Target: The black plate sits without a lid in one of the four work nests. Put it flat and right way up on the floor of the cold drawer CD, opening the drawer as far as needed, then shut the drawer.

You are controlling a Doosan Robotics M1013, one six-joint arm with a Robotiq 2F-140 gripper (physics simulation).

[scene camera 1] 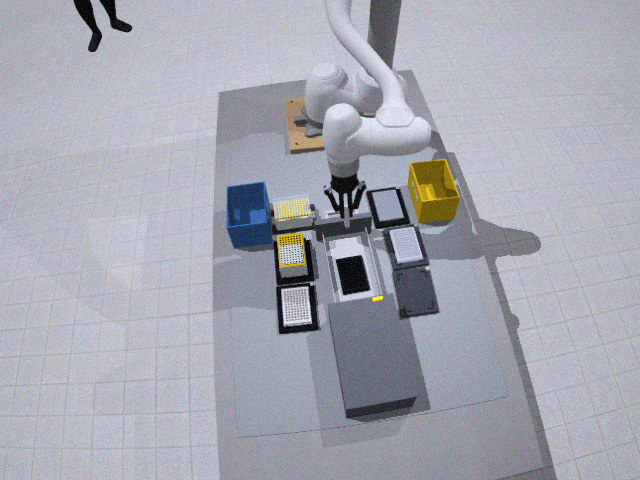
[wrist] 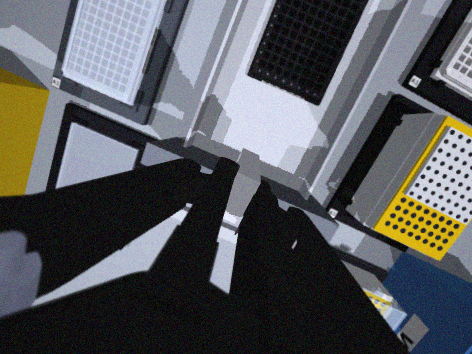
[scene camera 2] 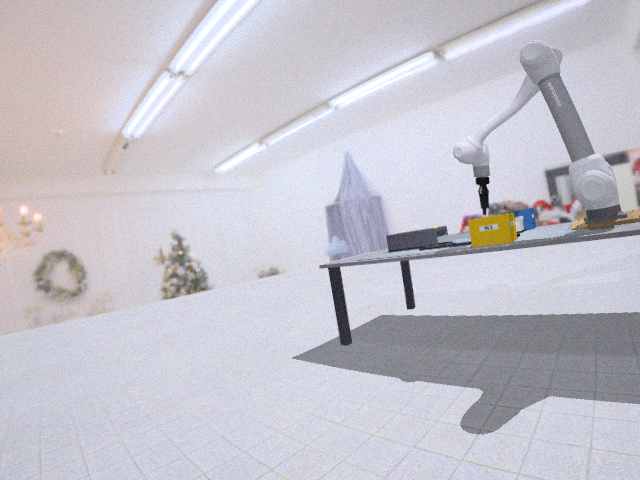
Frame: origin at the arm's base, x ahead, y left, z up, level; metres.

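Seen in the pictures: gripper, fingertip midpoint: [scene camera 1: 346,224] [wrist: 243,166]; arm's base, origin of the base link: [scene camera 2: 604,218].
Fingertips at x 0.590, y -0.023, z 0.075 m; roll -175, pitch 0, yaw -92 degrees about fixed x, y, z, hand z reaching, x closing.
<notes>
Pixels of each thing's middle, then the offset from my fingertips to it. "*": a spot on its surface instead.
- black plate, body centre: [wrist: 309,29] [scene camera 1: 352,274] 0.068 m down, 0.147 m ahead, 0.010 m right
- open drawer, surface spot: [wrist: 270,120] [scene camera 1: 346,250] * 0.076 m down, 0.049 m ahead, 0.012 m right
- blue bin, body centre: [scene camera 1: 249,214] [scene camera 2: 518,220] 0.034 m down, 0.130 m back, 0.315 m right
- yellow bin, body centre: [scene camera 1: 432,190] [scene camera 2: 493,229] 0.034 m down, 0.108 m back, 0.327 m left
- yellow-and-white rack, body centre: [wrist: 422,186] [scene camera 1: 292,254] 0.050 m down, 0.048 m ahead, 0.189 m right
- yellow tip rack, body centre: [wrist: 327,298] [scene camera 1: 292,213] [scene camera 2: 514,225] 0.055 m down, 0.123 m back, 0.166 m right
- black-framed nest, body centre: [wrist: 96,181] [scene camera 1: 387,206] 0.085 m down, 0.108 m back, 0.165 m left
- dark nest, body centre: [scene camera 1: 415,291] [scene camera 2: 437,245] 0.085 m down, 0.239 m ahead, 0.174 m left
The black plate [scene camera 1: 353,274] [wrist: 310,47] lies flat, wells up and without a lid, on the white floor of the open drawer [scene camera 1: 347,246] [wrist: 270,120]. The drawer sticks out of the dark grey cabinet [scene camera 1: 374,356] [scene camera 2: 413,239] toward the arm; no CD label is readable. My gripper [scene camera 1: 346,222] [scene camera 2: 485,212] [wrist: 243,166] is shut and empty, pointing down at the middle of the drawer's grey front panel [scene camera 1: 329,228] [wrist: 295,189], on the side away from the cabinet from the plate. The fingertips overlap the panel in view; whether they touch it cannot be told.
A blue bin [scene camera 1: 248,209] stands left and a yellow bin [scene camera 1: 433,192] [scene camera 2: 491,230] right. Beside the drawer are a yellow-and-white rack [scene camera 1: 292,253] [wrist: 435,195], white plates [scene camera 1: 297,305] [scene camera 1: 406,244], a yellow tip rack [scene camera 1: 292,210], a black-framed nest [scene camera 1: 371,209] and a dark nest [scene camera 1: 415,290].
</notes>
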